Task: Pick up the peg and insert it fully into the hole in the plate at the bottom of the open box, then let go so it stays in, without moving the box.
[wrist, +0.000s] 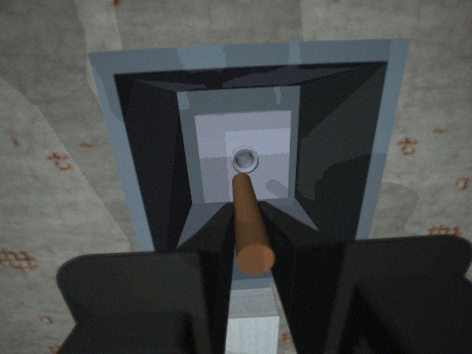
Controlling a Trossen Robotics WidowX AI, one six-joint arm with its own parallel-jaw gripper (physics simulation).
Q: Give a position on an orange-brown peg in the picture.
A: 254,255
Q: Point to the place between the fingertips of the gripper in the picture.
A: At 245,209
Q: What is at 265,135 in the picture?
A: A pale plate.
